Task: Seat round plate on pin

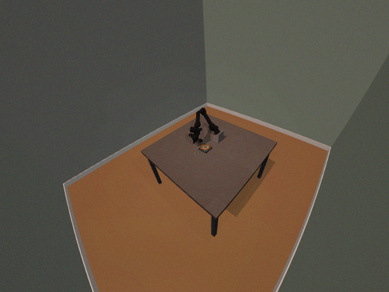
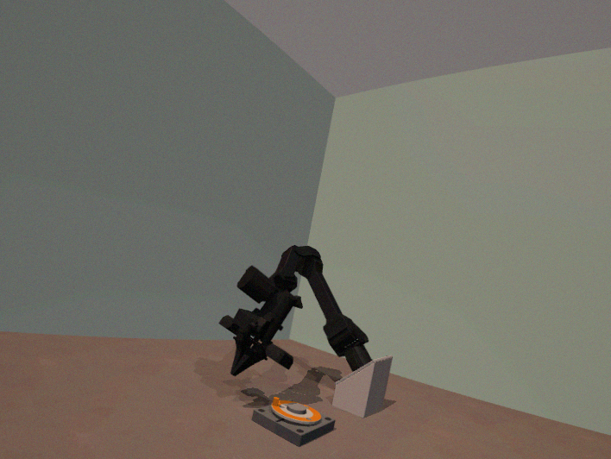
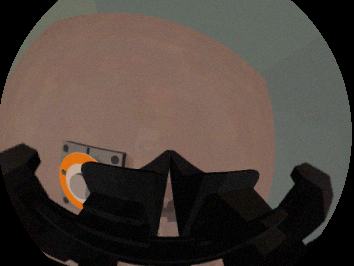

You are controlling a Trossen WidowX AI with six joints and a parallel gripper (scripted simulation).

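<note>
My gripper tip is now 12 cm to the right of the grey square base, 8 cm past it and 5 cm above it.
</note>
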